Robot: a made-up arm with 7 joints.
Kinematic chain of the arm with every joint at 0, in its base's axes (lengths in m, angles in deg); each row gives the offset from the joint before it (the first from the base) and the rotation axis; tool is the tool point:
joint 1: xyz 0 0 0.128 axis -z
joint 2: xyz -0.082 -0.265 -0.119 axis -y
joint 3: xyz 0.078 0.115 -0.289 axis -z
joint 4: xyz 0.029 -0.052 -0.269 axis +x
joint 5: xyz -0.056 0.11 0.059 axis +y
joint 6: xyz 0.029 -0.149 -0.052 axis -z
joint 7: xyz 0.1 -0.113 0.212 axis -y
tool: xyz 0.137 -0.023 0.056
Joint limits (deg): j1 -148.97..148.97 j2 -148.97..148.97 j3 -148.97..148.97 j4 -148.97..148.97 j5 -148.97..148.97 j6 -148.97..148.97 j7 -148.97..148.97
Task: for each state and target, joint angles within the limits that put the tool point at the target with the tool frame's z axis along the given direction. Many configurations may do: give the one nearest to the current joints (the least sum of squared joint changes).
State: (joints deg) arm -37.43 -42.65 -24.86 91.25 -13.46 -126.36 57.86
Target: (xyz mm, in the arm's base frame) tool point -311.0 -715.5 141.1 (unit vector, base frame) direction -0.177 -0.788 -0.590
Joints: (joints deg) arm -27.31 -84.17 22.79 98.86 -24.92 -148.97 84.39
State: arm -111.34 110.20 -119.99 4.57 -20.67 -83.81 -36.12
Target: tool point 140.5 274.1 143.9 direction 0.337 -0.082 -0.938
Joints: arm -76.74 125.13 -107.30 -8.48 -14.69 -84.86 -48.42
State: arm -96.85 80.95 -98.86 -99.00 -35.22 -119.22 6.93
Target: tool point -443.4 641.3 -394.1 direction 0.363 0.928 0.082
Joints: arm -148.97 48.62 -140.80 -120.70 -59.72 -116.51 17.68
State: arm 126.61 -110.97 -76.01 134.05 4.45 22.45 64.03
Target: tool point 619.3 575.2 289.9 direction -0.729 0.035 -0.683
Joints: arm 146.71 -148.20 -95.68 86.10 17.43 68.37 103.93
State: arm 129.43 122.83 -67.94 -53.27 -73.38 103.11 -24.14
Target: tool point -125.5 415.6 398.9 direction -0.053 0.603 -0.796
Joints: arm 148.97 146.66 -73.33 -33.38 -38.74 91.92 -23.83
